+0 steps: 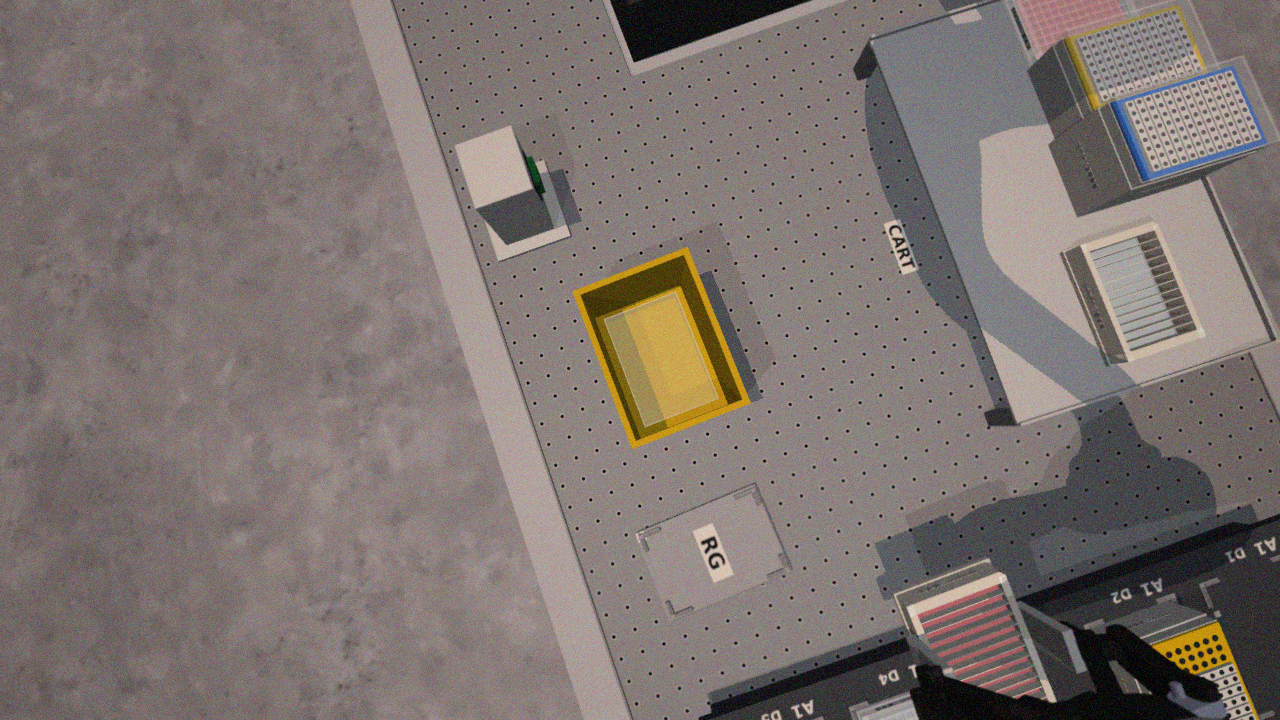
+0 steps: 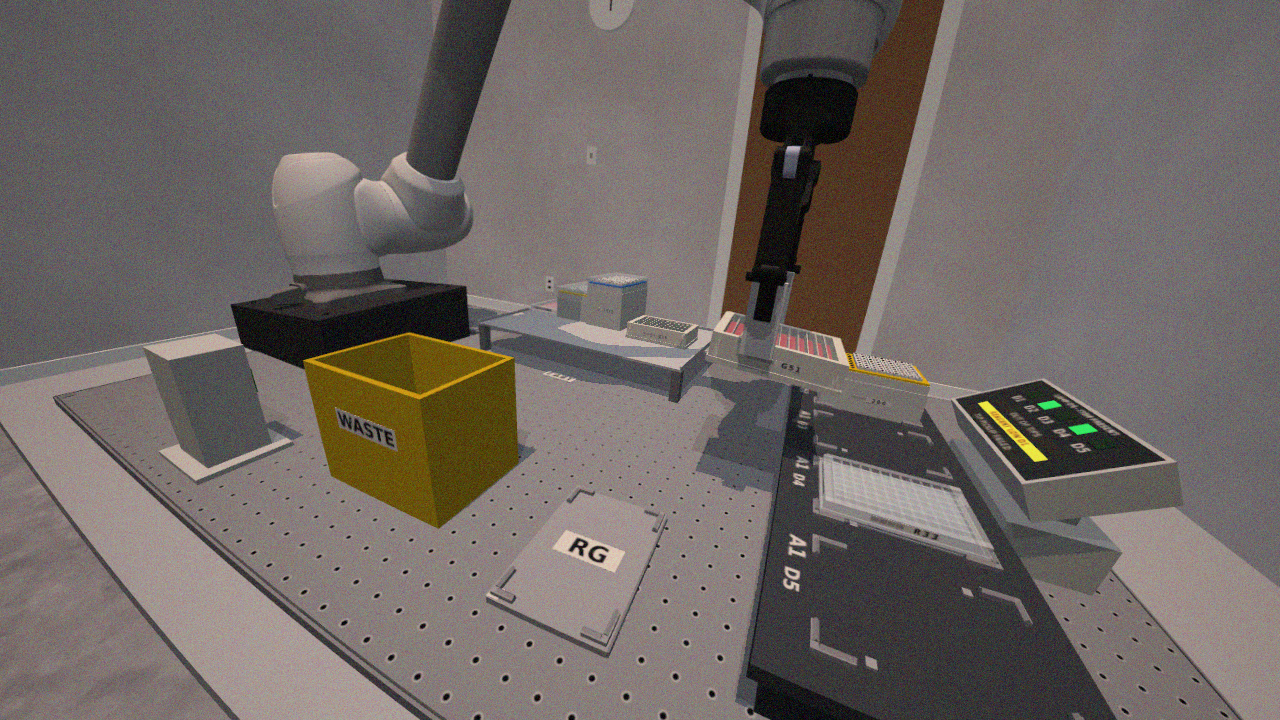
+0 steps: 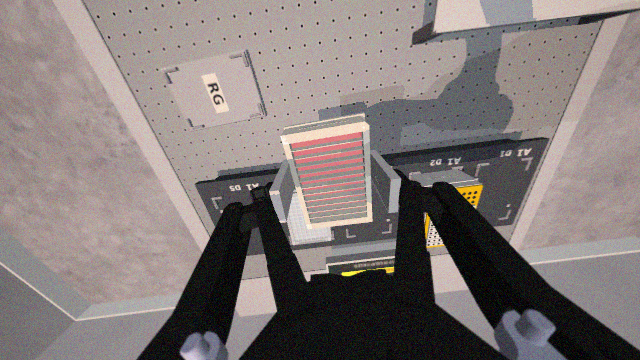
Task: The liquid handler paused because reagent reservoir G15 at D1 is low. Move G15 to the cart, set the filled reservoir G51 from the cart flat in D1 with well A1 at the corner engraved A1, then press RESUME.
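Places are measured from the arm's base along level axes (x ahead, y left, z up), in metres.
Pixels of known places: gripper, fingertip midpoint: (image 1: 969, 636) (image 2: 762, 342) (image 3: 330, 167); arm's base, link origin: (image 2: 345, 296).
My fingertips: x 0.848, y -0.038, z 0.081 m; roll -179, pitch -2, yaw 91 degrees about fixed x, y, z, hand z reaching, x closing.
Observation:
Ahead of a thing's pixels: the offset from my fingertips to its middle. "spot": to the spot under its first point.
My gripper (image 1: 998, 662) (image 2: 767, 326) (image 3: 330, 167) is shut on the filled reservoir G51 {dy +0.002, dx +0.015, dz -0.004 m} (image 1: 971, 626) (image 2: 778, 351) (image 3: 330, 175), a cream trough with pink-red channels, held across its long sides. G51 looks about level, in the air above the deck's D3–D4 side, apart from D1. Its A1 corner cannot be read. The slot D1 {spot: dy +0.336, dx +0.120, dz -0.114 m} (image 3: 500, 185) is bare, with corner brackets, at the deck's far end. A pale-channelled reservoir, apparently G15 {dy +0.309, dx -0.228, dz -0.099 m} (image 1: 1141, 291) (image 2: 662, 329), sits on the cart {dy +0.300, dx -0.359, dz -0.141 m} (image 1: 1038, 380) (image 3: 550, 12). The console {spot: dy +0.040, dx +0.289, dz -0.043 m} (image 2: 1065, 438) shows a yellow bar; a RESUME button cannot be made out.
A yellow-topped tip rack {dy +0.200, dx +0.140, dz -0.082 m} (image 1: 1208, 649) (image 2: 886, 385) (image 3: 467, 197) stands in D2, right beside the held reservoir. Plate R33 {dy -0.047, dx +0.147, dz -0.107 m} (image 2: 904, 505) (image 3: 310, 232) lies in D4. A yellow waste bin {dy -0.171, dx -0.312, dz -0.107 m} (image 1: 604, 376) (image 2: 474, 447) and the RG nest {dy -0.179, dx -0.091, dz -0.167 m} (image 1: 671, 573) (image 2: 554, 600) (image 3: 190, 100) are on the perforated table. Taller racks {dy +0.362, dx -0.365, dz -0.023 m} (image 1: 1190, 120) stand on the cart.

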